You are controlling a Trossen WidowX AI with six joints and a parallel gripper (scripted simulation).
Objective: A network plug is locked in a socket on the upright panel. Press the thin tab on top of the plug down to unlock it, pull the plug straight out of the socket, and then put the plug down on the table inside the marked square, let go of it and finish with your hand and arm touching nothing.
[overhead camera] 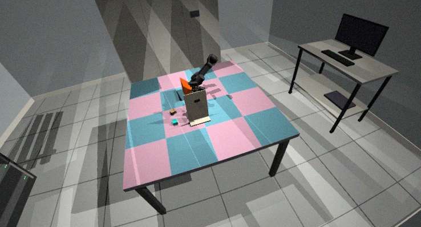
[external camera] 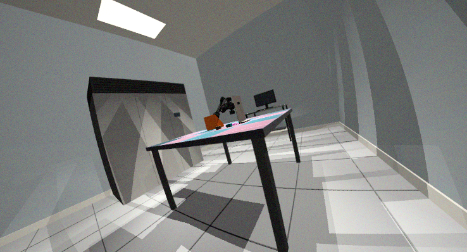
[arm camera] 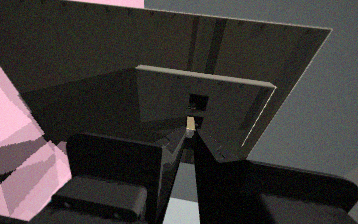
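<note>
The magenta marked square is 21 cm below my gripper tip, 11 cm behind it and 1 cm to the left of it. Round my gripper tip: upright panel: 8 cm below, 4 cm ahead, 1 cm to the left; network plug: right at my gripper tip; teal block: 20 cm to the right, 19 cm below, 1 cm ahead.
</note>
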